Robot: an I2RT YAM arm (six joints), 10 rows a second.
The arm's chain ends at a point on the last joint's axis. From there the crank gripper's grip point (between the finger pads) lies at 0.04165 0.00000 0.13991 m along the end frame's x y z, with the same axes.
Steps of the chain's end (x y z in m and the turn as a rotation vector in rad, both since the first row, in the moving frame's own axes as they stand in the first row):
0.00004 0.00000 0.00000 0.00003 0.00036 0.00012
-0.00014 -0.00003 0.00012 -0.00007 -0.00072 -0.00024
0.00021 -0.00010 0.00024 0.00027 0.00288 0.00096
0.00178 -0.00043 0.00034 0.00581 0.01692 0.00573
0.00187 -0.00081 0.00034 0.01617 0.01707 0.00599
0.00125 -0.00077 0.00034 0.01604 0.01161 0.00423
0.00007 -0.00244 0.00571 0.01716 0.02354 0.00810
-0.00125 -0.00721 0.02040 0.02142 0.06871 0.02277
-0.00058 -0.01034 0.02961 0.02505 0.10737 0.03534
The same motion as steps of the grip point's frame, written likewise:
0.00009 0.00000 -0.00002 0.00003 0.00036 0.00012
-0.00024 -0.00003 0.00015 -0.00007 -0.00072 -0.00024
0.00061 -0.00010 0.00012 0.00027 0.00288 0.00096
0.00414 -0.00100 -0.00039 0.00581 0.01692 0.00573
0.00426 -0.00281 -0.00041 0.01617 0.01707 0.00599
0.00288 -0.00283 -0.00017 0.01604 0.01161 0.00423
0.00336 -0.00448 0.00467 0.01716 0.02354 0.00810
0.00828 -0.00912 0.01719 0.02142 0.06871 0.02277
0.01420 -0.01205 0.02432 0.02505 0.10737 0.03534

